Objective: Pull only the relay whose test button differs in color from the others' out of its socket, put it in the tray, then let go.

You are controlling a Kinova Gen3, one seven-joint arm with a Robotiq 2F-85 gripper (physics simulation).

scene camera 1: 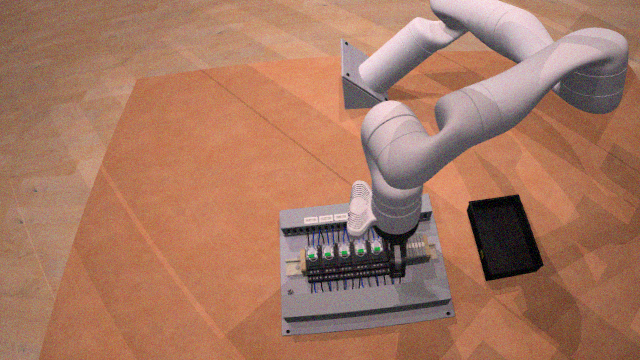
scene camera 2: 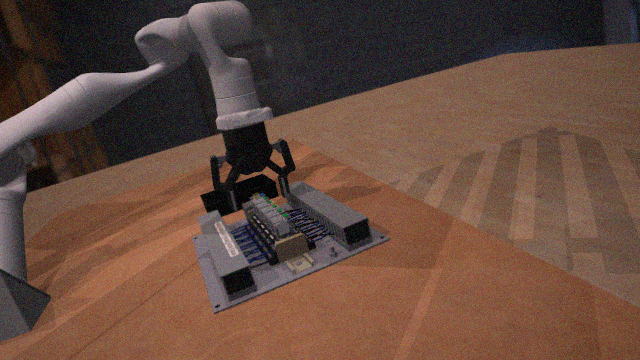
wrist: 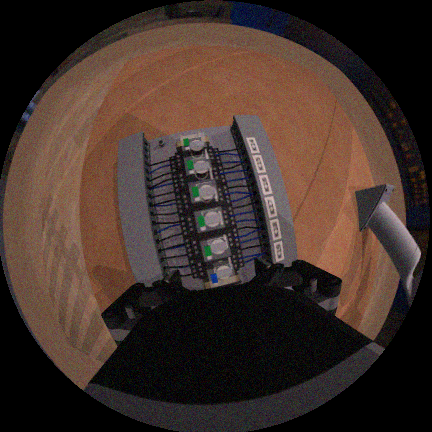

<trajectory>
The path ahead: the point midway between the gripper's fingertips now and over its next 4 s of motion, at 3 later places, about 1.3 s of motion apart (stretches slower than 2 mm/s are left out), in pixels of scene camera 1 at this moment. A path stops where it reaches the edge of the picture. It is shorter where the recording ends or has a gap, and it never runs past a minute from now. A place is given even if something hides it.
My gripper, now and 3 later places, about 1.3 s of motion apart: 393, 247; 392, 252; 391, 248; 393, 234
</trajectory>
